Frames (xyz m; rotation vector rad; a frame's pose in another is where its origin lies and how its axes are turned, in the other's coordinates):
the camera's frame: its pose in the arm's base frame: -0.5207 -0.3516 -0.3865 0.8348 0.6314 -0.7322
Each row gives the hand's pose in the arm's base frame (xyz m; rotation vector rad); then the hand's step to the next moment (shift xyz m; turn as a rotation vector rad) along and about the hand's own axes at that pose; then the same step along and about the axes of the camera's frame.
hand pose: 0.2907 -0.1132 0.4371 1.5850 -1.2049 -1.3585
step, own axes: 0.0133 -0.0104 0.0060 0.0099 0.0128 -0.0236
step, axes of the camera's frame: 0.0118 -0.0135 -0.0011 0.0071 0.0150 0.0233
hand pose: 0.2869 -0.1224 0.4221 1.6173 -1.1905 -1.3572
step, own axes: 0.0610 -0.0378 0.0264 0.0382 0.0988 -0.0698
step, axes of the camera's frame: 0.0490 -0.0587 0.0013 -0.0165 0.0442 0.1178
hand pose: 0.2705 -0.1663 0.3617 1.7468 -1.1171 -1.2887
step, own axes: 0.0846 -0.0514 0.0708 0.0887 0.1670 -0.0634
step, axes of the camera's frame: 0.0642 -0.1029 -0.0100 -0.0317 0.0151 0.1963
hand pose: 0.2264 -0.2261 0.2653 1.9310 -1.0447 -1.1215
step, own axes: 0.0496 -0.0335 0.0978 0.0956 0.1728 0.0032
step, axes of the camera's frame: 0.0406 -0.1047 -0.0230 -0.0426 -0.0504 0.1862
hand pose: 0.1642 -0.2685 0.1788 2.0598 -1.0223 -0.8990
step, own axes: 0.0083 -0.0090 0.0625 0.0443 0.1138 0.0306
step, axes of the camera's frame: 0.0128 -0.0602 -0.0164 -0.0417 -0.0580 0.1037
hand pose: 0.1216 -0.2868 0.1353 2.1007 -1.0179 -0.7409
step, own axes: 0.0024 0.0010 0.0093 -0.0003 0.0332 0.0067
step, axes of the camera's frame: 0.0022 -0.0094 0.0005 -0.0220 -0.0141 0.0216
